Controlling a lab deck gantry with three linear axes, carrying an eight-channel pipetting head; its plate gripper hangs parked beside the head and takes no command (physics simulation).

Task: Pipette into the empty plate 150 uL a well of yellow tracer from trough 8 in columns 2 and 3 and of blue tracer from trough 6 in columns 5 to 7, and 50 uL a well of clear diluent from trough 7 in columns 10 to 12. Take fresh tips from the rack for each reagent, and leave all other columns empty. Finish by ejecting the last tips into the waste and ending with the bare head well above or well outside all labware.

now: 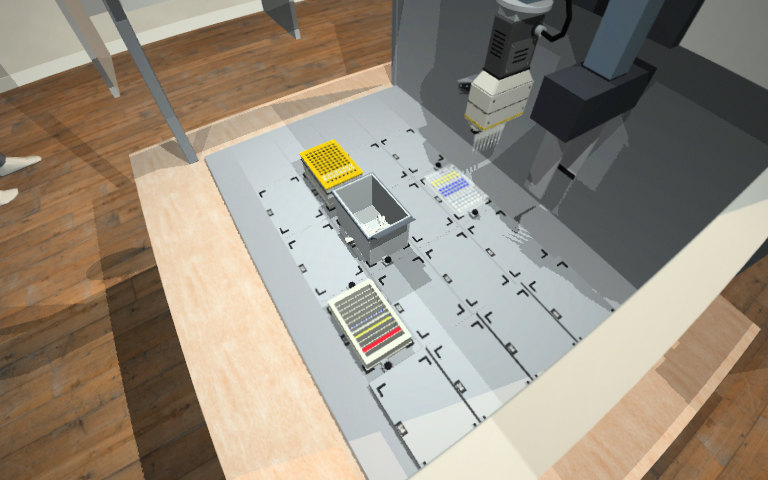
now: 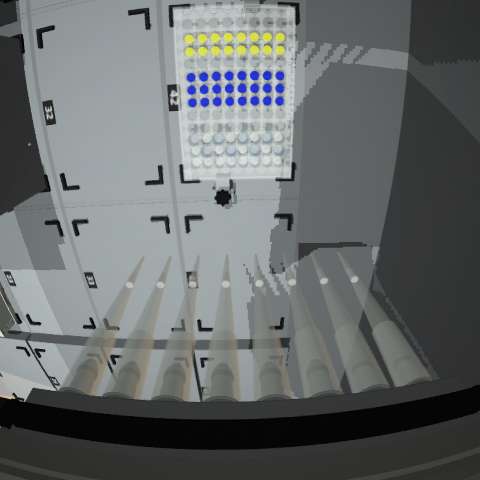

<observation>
I see a wall (image 1: 659,173).
The wall shows as well in image 2 (image 2: 418,279).
</observation>
